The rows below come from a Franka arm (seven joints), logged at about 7 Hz.
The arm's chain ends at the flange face. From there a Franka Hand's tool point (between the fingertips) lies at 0.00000 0.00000 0.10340 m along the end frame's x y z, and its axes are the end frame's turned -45 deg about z.
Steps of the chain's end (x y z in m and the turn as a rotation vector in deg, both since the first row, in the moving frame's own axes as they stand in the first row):
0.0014 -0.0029 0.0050 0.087 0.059 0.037
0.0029 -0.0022 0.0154 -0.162 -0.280 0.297
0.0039 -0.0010 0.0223 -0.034 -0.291 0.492
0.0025 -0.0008 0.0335 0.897 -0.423 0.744
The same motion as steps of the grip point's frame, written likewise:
0.0032 -0.0011 0.0050 0.020 0.103 0.037
0.0030 0.0003 0.0154 0.083 -0.313 0.297
0.0031 0.0017 0.0223 0.182 -0.230 0.492
0.0029 -0.0005 0.0335 0.933 0.335 0.744

